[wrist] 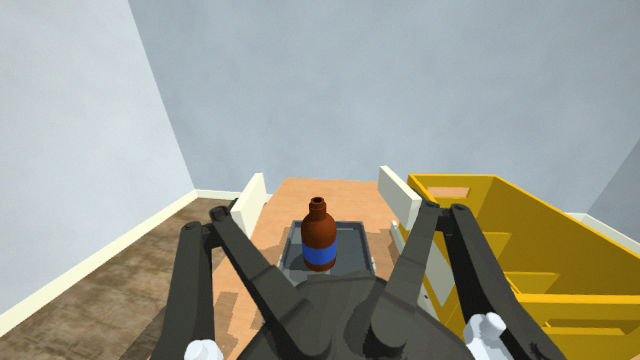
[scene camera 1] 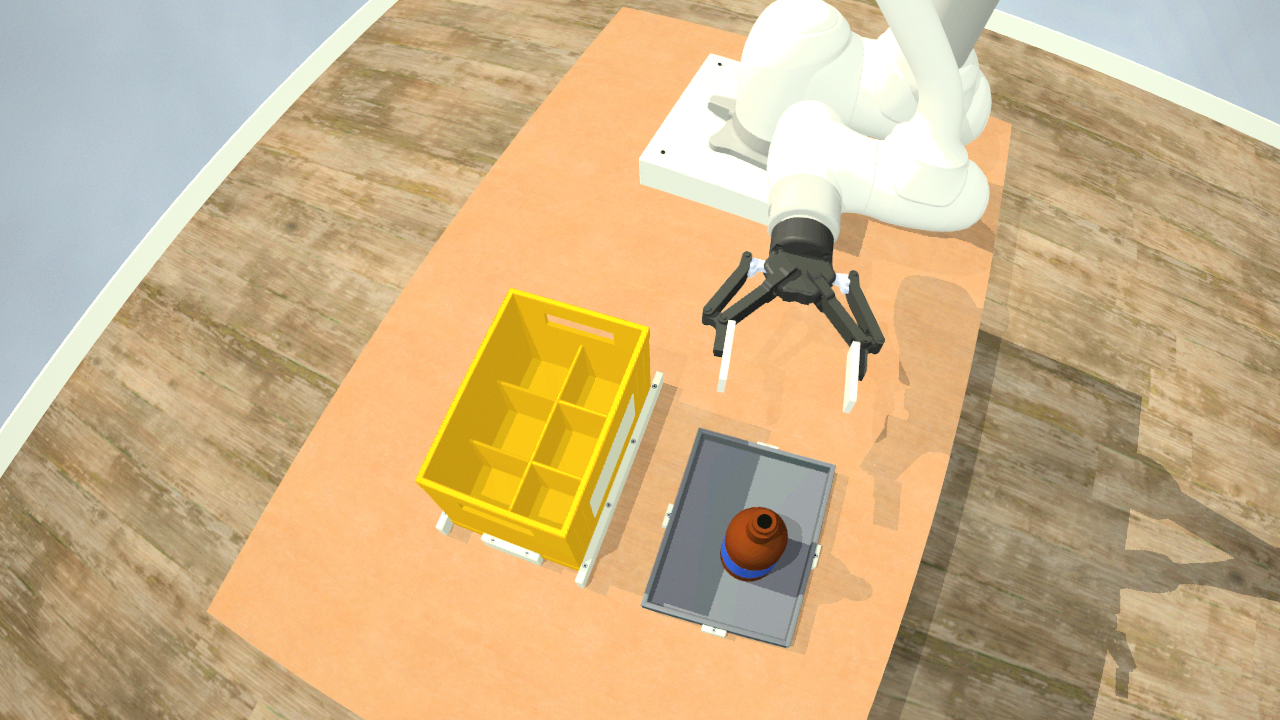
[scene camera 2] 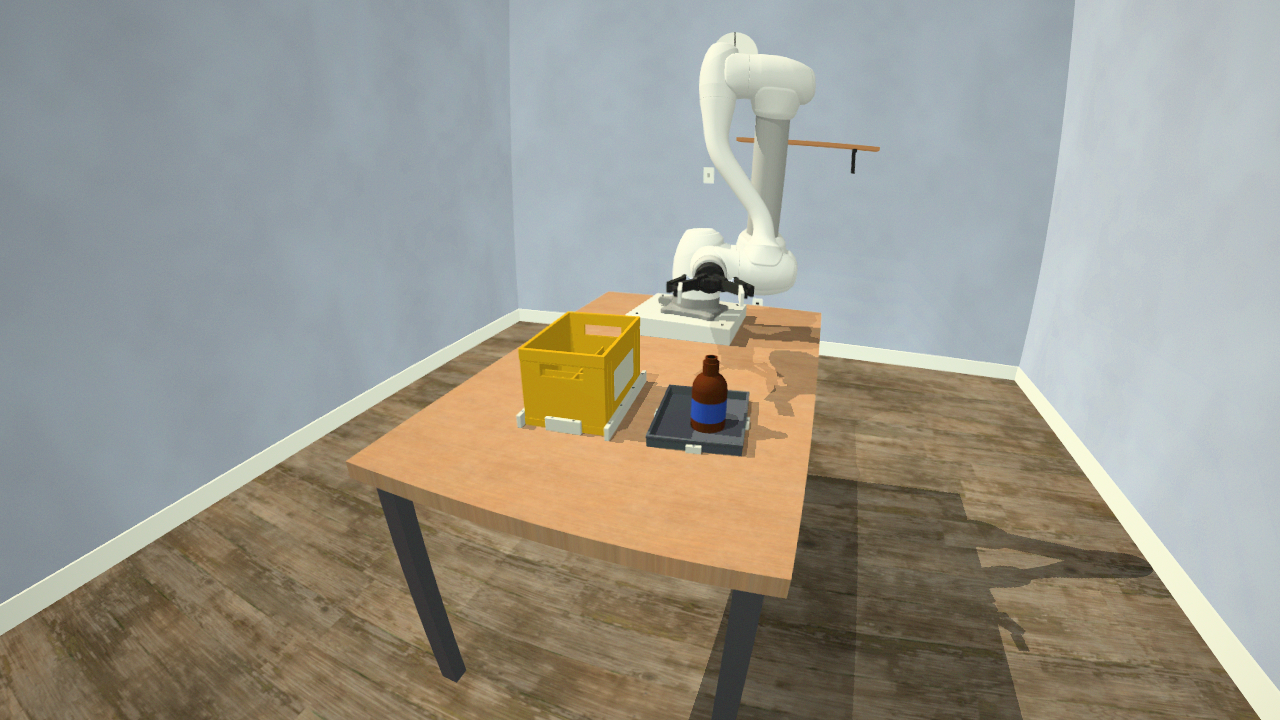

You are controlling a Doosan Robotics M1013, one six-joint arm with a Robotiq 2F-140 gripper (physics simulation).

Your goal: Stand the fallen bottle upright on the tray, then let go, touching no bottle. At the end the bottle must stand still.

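Places are measured from the arm's base along level axes (x left, y back, z up), in centimetres.
Pixels of known places: gripper, fingertip midpoint: (wrist: 322,181) (scene camera 1: 786,396) (scene camera 2: 710,298); arm's base, origin of the base link: (scene camera 2: 695,310).
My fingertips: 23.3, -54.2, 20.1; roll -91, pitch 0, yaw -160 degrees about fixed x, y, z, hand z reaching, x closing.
Ahead of a thing's pixels: the offset from my fingertips to its middle, as dx, dy, dz. "spot": to the spot under its first point. Level surfaces: height alone.
A brown bottle with a blue band @(+4.0, -10.0, -17.0) (scene camera 1: 753,544) (scene camera 2: 708,401) (wrist: 319,237) stands upright on the grey tray @(+2.1, -8.5, -24.0) (scene camera 1: 671,528) (scene camera 2: 671,441) (wrist: 368,245), towards the tray's right side in scene camera 1. My gripper (scene camera 1: 787,380) (scene camera 2: 710,295) (wrist: 322,181) is open and empty. It is back from the tray on the robot's side and above the table, well apart from the bottle. In the wrist view the bottle shows beyond and between the two white finger pads. The gripper's body hides the near end of the tray there.
A yellow crate @(-25.2, -11.2, -16.5) (scene camera 1: 617,420) (scene camera 2: 563,394) (wrist: 575,299) with empty compartments stands beside the tray, on the left in scene camera 1. White strips @(spot: -15.0, -10.0, -22.3) (scene camera 1: 621,479) line the crate's foot. The arm's white base plate (scene camera 1: 680,170) (scene camera 2: 689,327) is at the back of the table @(dz -25.3) (scene camera 1: 375,537) (scene camera 2: 537,492).
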